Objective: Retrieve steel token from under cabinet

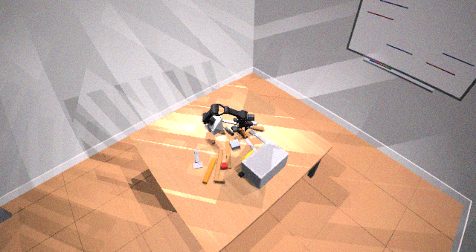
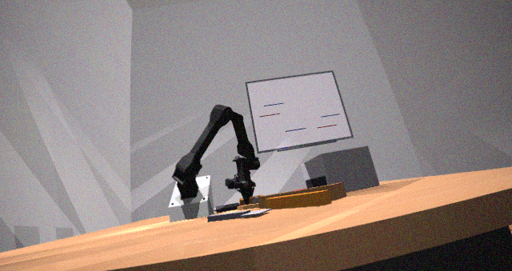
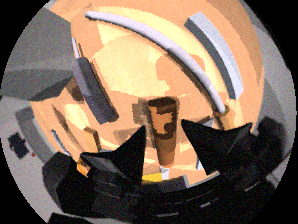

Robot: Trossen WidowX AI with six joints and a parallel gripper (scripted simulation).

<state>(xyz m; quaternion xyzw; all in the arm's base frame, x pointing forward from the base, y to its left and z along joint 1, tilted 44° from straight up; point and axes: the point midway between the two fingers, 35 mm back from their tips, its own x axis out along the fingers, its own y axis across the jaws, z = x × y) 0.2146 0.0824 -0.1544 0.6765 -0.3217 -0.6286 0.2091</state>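
My gripper tip is now 14 cm to the left of the grey block, 7 cm short of it and 1 cm below it. Round my gripper tip: thin wooden stick 22 cm to the right, 10 cm ahead; red block 33 cm to the right, 19 cm ahead, 1 cm above; grey bar 13 cm to the left, 7 cm behind.
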